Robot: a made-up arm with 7 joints.
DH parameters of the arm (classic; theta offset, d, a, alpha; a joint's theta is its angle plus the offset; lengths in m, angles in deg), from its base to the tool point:
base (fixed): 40.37 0 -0.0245 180
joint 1: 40.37 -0.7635 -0.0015 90
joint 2: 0 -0.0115 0.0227 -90
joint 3: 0 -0.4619 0.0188 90
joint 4: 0 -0.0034 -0.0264 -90
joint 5: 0 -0.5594 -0.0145 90
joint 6: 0 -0.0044 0.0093 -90
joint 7: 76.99 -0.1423 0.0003 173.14
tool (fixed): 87.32 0.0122 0 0
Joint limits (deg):
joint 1: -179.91..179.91
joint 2: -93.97..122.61
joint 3: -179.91..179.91
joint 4: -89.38..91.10
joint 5: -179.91..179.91
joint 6: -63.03..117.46
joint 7: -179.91..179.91
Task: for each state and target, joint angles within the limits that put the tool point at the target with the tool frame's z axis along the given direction. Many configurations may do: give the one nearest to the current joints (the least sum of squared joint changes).
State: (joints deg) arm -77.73 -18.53 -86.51 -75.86 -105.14 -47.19 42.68
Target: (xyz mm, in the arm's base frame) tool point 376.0 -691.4 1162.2 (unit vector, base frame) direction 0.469 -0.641 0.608
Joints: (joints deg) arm -64.60 -41.23 -76.57 -86.74 -151.83 -51.58 50.33
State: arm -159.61 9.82 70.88 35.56 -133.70 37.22 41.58
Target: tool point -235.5 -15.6 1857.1 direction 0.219 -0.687 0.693
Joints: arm -179.91 4.08 26.07 18.42 -149.41 55.97 42.20
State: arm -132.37 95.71 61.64 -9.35 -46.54 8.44 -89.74
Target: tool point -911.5 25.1 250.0 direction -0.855 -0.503 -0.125
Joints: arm -139.17 122.61 98.05 -49.76 -47.11 -20.20 -93.76
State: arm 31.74 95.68 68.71 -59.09 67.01 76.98 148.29
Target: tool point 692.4 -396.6 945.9 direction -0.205 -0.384 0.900
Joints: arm 56.26 98.26 68.55 -65.30 80.69 94.05 146.71
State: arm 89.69 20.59 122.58 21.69 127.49 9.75 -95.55
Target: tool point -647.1 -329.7 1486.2 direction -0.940 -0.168 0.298
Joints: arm 75.43 13.27 93.44 69.83 129.51 3.65 -99.89
